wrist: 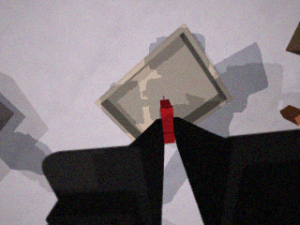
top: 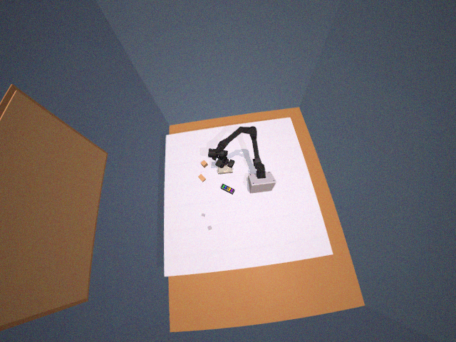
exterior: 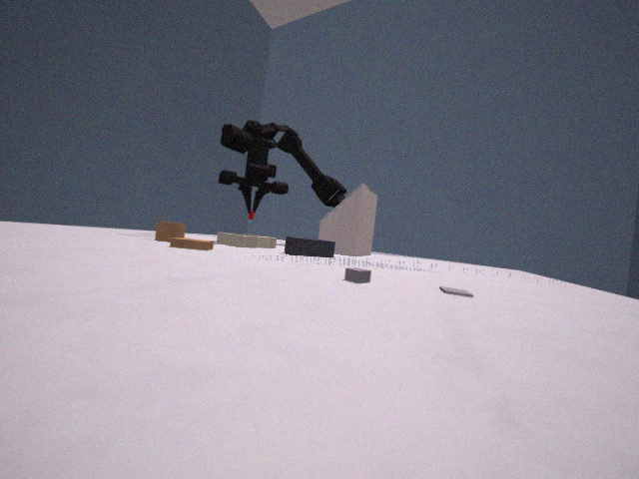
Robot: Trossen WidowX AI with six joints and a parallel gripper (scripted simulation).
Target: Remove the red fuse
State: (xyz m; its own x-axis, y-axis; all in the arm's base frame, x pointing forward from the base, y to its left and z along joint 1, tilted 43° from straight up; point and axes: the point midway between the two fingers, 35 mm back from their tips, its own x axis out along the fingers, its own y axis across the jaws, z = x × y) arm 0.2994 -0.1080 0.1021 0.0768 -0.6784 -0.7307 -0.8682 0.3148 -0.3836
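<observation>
My gripper tip is now 10 mm above the red fuse. Round my gripper tip: tray (90 mm below).
</observation>
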